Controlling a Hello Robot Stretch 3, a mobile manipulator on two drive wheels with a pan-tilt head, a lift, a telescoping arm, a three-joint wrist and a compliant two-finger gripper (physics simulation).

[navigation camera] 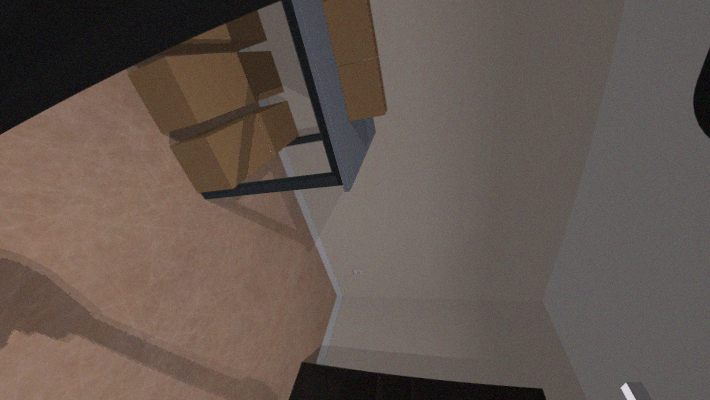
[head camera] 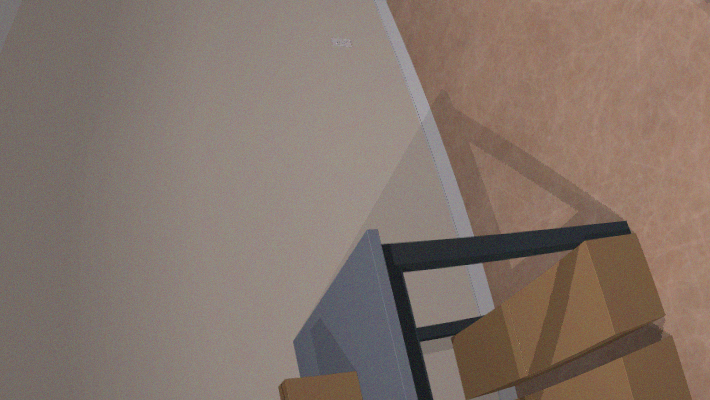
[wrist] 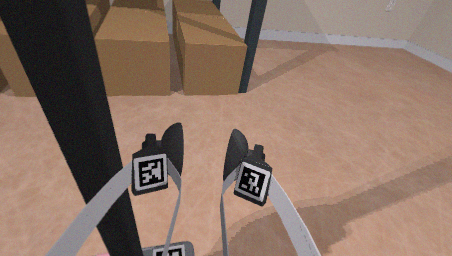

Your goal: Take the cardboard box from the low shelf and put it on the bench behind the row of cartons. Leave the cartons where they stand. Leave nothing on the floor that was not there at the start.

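Frame: origin at the robot's base, x right, y ahead, z up, level; centimetres.
Seen in the pictures: gripper, fingertip midpoint: (wrist: 205, 144).
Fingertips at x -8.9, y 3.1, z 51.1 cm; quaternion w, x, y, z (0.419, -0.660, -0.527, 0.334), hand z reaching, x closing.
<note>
A point is followed by its place in that frame.
The grey-blue bench (head camera: 360, 300) {x -108.6, y 35.2, z 91.4 cm} (navigation camera: 350, 150) {x -111.9, y 32.6, z 91.4 cm} stands against the wall on a dark frame. Part of the row of cartons (head camera: 325, 389) {x -121.4, y 16.8, z 100.1 cm} (navigation camera: 365, 92) {x -121.3, y 8.9, z 102.1 cm} shows on its top, with the end carton a little in from the bench's end. My gripper (wrist: 205, 144) {x -8.9, y 3.1, z 51.1 cm} is open and empty, with bare floor showing between its fingers. It is in front of the bench's lower part, apart from the bench leg (wrist: 251, 45) {x -98.8, y 41.6, z 26.7 cm}. The low shelf and the cardboard box on it do not show in these views. The surface behind the cartons is mostly hidden.
Several large brown boxes (head camera: 625, 285) {x -96.4, y 22.9, z 15.5 cm} (navigation camera: 215, 85) {x -117.0, y -11.3, z 27.0 cm} (wrist: 215, 70) {x -96.5, y 24.8, z 14.3 cm} stand on the floor under the bench. A black bar (wrist: 60, 75) crosses the left of the wrist view. A black object (navigation camera: 415, 385) {x -91.0, y 239.2, z 106.5 cm} stands at the bottom of the navigation view, near the room corner.
</note>
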